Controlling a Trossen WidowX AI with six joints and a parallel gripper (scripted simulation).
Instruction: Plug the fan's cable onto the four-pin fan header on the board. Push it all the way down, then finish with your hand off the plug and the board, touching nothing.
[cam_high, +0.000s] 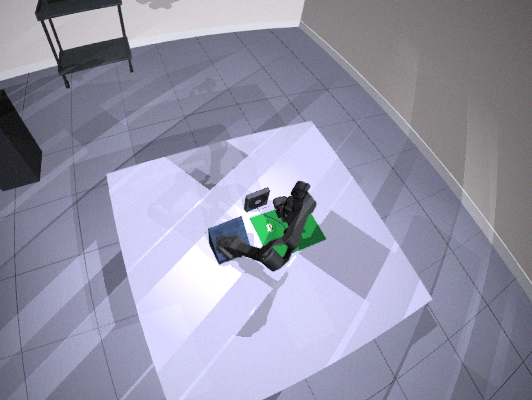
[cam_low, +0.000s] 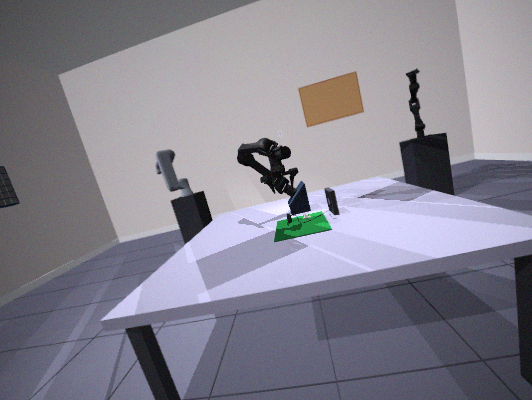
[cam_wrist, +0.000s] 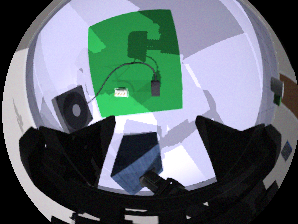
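Now: the dark fan plug 140 mm below my gripper tip and 10 mm ahead of it. Round my gripper tip: black fan 210 mm to the left, 100 mm below, 20 mm behind; then green board 180 mm below, 80 mm ahead, 50 mm to the left.
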